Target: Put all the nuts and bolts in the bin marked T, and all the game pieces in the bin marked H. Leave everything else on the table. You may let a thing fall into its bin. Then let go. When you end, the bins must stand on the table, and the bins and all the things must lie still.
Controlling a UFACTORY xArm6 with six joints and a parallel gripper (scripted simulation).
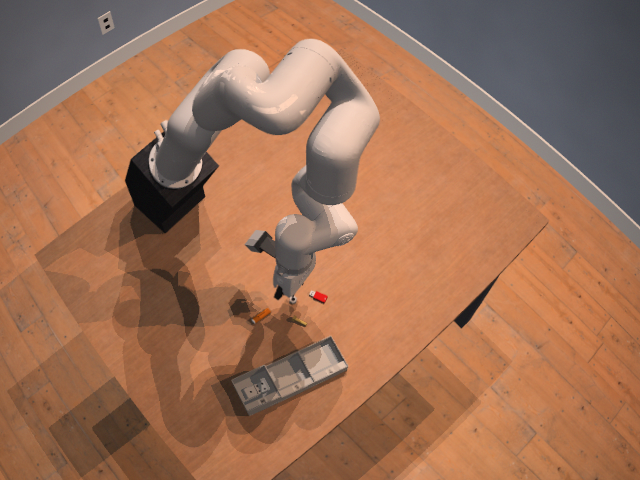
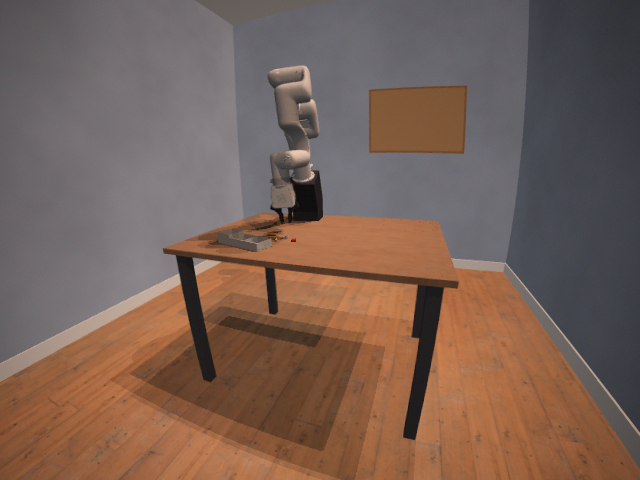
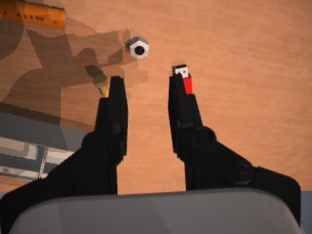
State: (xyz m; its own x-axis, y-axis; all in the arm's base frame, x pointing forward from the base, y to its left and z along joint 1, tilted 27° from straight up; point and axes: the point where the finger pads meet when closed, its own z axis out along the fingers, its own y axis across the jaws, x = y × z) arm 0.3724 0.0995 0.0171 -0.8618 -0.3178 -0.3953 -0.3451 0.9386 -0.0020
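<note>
My hand is 90 mm above the grey hex nut. The rest, counted from my hand: orange cylinder 90 mm to the right, 80 mm below; brass bolt 80 mm below, 50 mm ahead, 20 mm to the right; red USB stick 90 mm below, 50 mm to the left, 20 mm ahead.
</note>
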